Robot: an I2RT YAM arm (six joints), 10 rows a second.
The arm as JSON. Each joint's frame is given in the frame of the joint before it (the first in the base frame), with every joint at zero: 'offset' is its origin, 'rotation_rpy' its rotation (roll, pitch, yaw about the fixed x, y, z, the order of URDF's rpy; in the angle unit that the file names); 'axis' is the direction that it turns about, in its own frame. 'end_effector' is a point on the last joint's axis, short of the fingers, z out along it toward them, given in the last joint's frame.
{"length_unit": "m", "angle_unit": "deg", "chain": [
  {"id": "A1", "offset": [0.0, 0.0, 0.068], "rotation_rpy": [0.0, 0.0, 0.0], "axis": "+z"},
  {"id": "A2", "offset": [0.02, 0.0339, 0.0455], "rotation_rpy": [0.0, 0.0, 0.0], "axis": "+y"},
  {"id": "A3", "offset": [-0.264, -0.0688, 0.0], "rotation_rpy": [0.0, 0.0, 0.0], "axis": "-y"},
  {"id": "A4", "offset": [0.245, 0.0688, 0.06], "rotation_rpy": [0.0, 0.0, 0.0], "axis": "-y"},
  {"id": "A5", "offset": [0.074, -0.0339, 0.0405], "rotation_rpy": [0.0, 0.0, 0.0], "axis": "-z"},
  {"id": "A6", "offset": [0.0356, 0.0, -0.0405], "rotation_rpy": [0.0, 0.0, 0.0], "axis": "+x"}
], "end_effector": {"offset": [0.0, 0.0, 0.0], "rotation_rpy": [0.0, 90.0, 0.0]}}
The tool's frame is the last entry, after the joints.
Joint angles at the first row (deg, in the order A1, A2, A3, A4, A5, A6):
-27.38 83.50 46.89 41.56 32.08 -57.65
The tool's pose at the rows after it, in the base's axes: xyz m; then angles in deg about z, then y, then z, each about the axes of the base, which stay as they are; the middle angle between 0 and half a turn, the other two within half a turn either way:
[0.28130, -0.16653, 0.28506, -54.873, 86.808, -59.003]
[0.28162, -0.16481, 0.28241, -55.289, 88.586, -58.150]
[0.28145, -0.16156, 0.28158, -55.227, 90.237, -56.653]
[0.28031, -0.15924, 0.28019, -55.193, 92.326, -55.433]
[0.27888, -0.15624, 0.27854, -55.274, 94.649, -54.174]
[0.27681, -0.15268, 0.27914, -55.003, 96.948, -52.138]
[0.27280, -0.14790, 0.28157, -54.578, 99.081, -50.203]
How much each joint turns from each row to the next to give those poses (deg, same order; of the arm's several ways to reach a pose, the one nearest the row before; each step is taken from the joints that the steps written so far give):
0.03 -0.11 0.00 -1.31 -0.49 0.81
0.24 -0.32 0.00 -2.43 -0.56 0.70
0.39 -0.75 0.03 -2.68 -1.10 1.05
0.18 -0.80 0.04 -3.24 -1.07 1.18
0.26 -0.90 0.02 -3.52 -1.07 1.09
0.22 -1.25 0.24 -3.96 -1.92 1.20
0.28 -1.81 0.16 -4.19 -1.77 1.14

